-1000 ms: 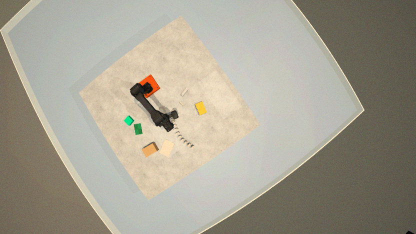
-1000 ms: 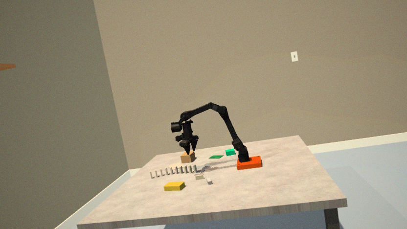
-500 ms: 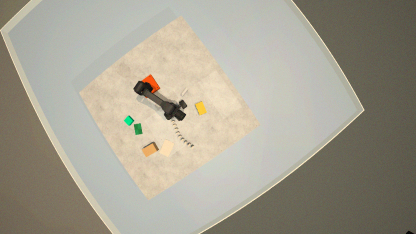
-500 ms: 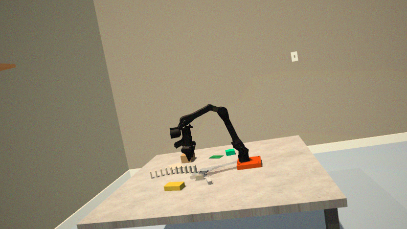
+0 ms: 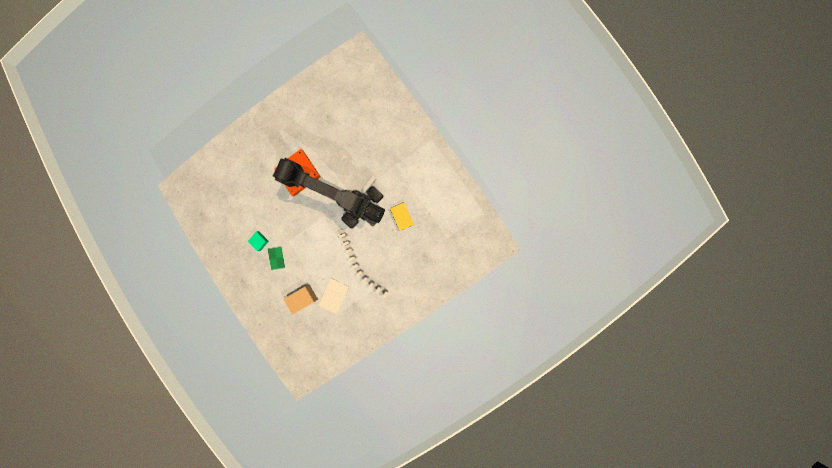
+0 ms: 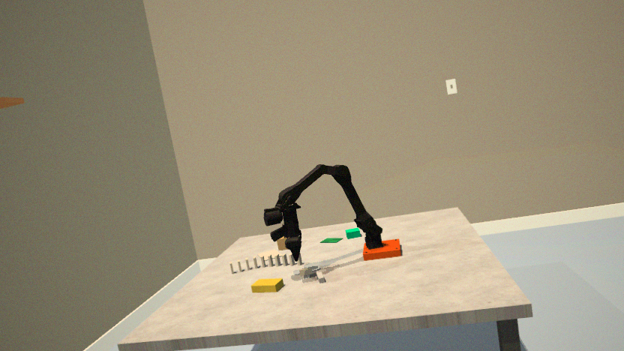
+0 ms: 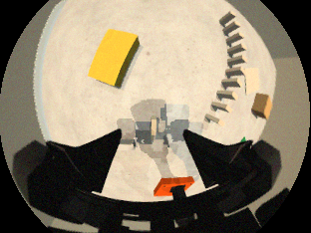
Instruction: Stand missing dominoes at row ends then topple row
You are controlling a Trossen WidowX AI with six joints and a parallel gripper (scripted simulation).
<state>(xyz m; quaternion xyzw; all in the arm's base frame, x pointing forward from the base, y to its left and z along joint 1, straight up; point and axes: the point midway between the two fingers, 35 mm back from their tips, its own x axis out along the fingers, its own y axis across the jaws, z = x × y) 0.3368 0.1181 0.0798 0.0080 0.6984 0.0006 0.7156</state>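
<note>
Now: gripper tip 13 cm short of the yellow block, 8 cm to the right of it and 6 cm above it. Also, from my gripper tip: cream flat tile (39 cm to the right, 15 cm ahead, 8 cm below); green flat tile (46 cm to the right, 17 cm behind, 8 cm below); tan box (51 cm to the right, 6 cm ahead, 5 cm below).
</note>
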